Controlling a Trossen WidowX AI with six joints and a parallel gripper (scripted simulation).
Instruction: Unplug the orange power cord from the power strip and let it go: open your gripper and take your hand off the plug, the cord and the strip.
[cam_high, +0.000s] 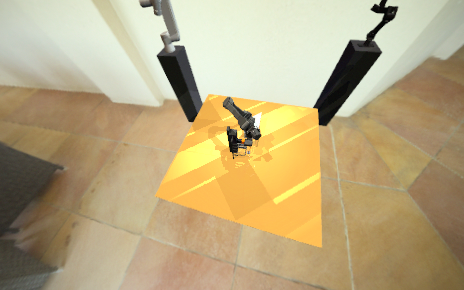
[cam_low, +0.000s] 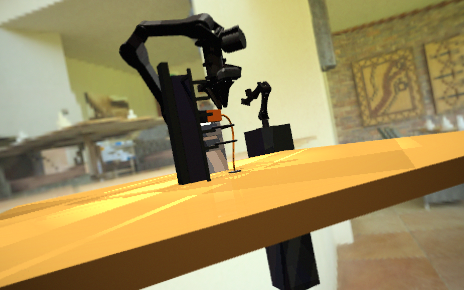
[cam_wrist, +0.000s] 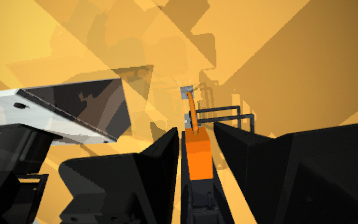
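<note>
My gripper tip is now 1 cm short of the orange plug, 6 cm to the left of it and 1 cm above it.
</note>
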